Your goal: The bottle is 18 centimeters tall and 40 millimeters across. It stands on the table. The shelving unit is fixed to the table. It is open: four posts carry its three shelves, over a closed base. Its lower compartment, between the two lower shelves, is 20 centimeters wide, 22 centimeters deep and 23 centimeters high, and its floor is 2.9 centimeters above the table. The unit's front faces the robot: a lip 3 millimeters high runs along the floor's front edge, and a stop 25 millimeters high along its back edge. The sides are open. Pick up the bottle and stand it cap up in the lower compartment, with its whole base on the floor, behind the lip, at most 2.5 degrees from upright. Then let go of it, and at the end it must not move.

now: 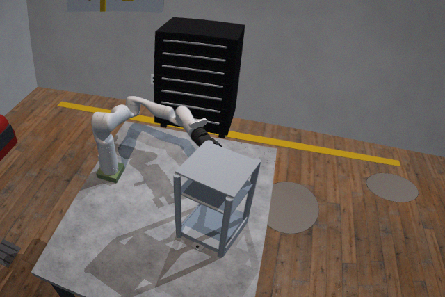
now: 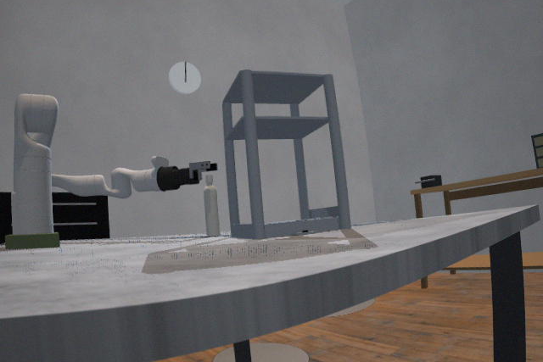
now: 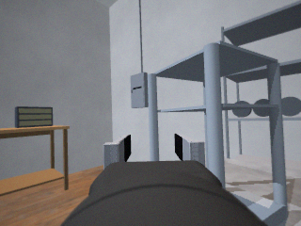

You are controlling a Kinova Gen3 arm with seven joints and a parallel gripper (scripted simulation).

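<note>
Now: hand 90 mm above the bottle. The rest, counted from my hand: grey shelving unit 110 mm ahead, 270 mm to the right, 30 mm below.
</note>
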